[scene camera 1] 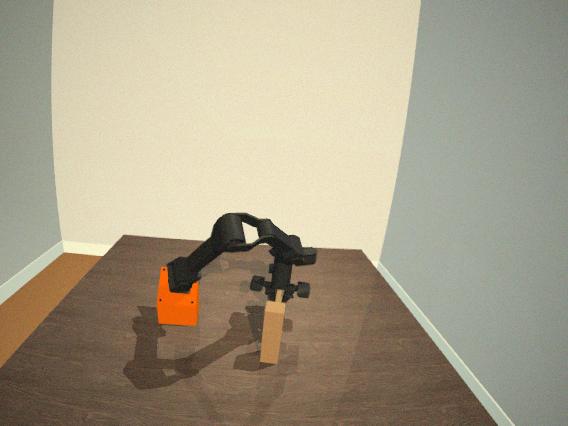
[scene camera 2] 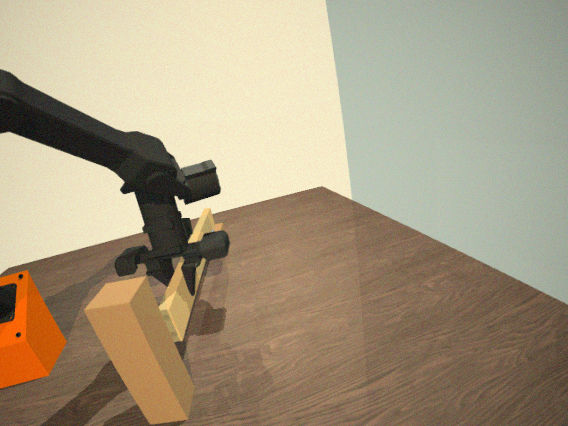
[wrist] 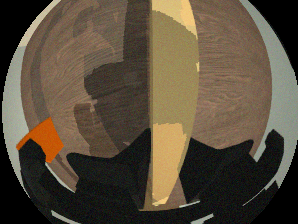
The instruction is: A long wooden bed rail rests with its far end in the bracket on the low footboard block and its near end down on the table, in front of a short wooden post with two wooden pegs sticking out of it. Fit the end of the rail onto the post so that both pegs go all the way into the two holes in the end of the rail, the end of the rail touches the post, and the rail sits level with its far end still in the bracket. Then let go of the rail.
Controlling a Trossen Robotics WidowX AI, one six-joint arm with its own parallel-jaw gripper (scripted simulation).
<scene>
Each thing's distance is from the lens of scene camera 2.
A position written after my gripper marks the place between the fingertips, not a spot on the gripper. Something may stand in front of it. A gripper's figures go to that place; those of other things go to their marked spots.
my gripper (scene camera 2: 187, 295): 54 cm
wooden bed rail (scene camera 2: 176, 305): 46 cm
</scene>
